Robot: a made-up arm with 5 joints.
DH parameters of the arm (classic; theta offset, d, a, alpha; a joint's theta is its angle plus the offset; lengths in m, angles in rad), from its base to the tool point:
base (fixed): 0 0 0.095 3.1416
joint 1: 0 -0.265 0.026 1.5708
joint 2: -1.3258 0 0.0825 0
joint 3: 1.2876 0 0.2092 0
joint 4: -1.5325 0.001 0 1.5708
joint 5: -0.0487 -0.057 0 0
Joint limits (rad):
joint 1: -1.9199..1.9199
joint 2: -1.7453..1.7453
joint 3: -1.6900..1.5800
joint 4: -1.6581..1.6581
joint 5: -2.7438..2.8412
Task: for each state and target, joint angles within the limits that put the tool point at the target. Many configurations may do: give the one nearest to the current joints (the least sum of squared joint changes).
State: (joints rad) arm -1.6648 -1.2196 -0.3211 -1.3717 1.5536
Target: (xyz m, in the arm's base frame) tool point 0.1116 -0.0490 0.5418
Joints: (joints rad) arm -1.9168 -1.1488 -0.1900 -1.4354 1.5536
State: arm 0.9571 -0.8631 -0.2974 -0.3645 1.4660
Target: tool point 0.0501 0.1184 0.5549
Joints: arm 1.2004 -1.2974 -0.4563 -0.4807 1.4660
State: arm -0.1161 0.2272 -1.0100 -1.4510 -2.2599
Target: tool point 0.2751 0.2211 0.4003
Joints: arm -0.8837 0.5703 -0.6395 -1.6581 -2.2599
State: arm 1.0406 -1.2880 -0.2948 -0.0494 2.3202
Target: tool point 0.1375 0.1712 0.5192
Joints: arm 1.8085 -1.6017 -0.3979 -0.0766 2.3202
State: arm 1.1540 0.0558 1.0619 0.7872 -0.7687
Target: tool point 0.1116 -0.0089 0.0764
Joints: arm 0.5453 0.4942 1.2296 0.5960 -0.7687
